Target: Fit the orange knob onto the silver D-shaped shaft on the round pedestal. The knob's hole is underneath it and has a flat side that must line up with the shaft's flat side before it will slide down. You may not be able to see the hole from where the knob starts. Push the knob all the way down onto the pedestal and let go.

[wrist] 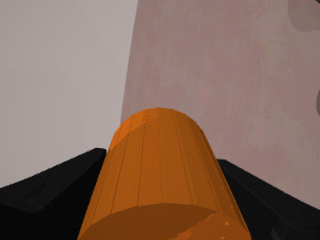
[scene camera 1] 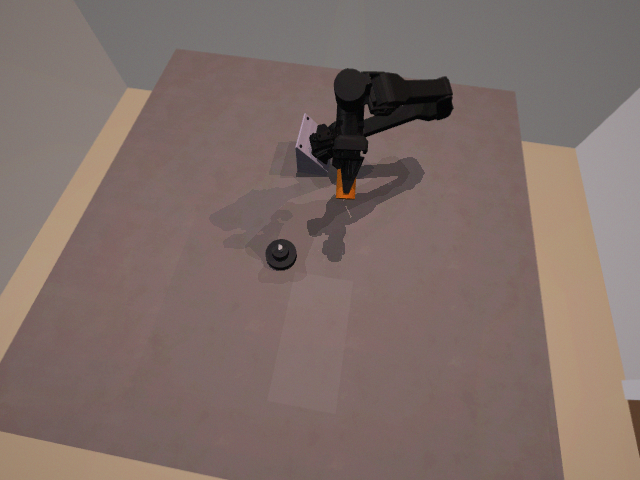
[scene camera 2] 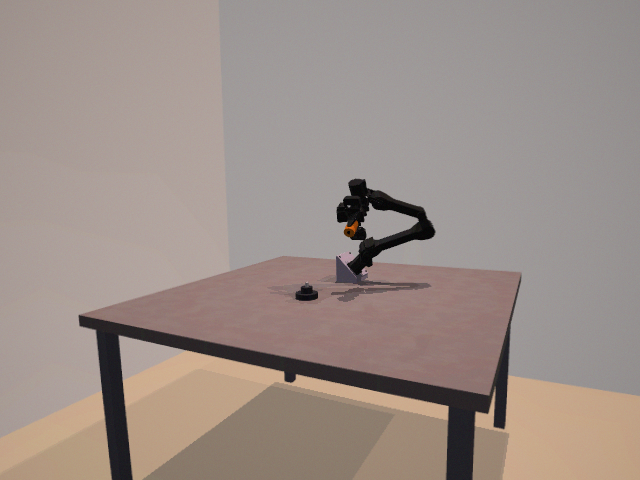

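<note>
Scene camera 1 shows my gripper (scene camera 1: 345, 194), and there's a round pedestal (scene camera 1: 281, 254) as well. In the wrist view there's my gripper (wrist: 159, 165) again, and it's holding an orange knob (wrist: 159, 170). Scene camera 2 shows my gripper (scene camera 2: 349, 231) too.
</note>
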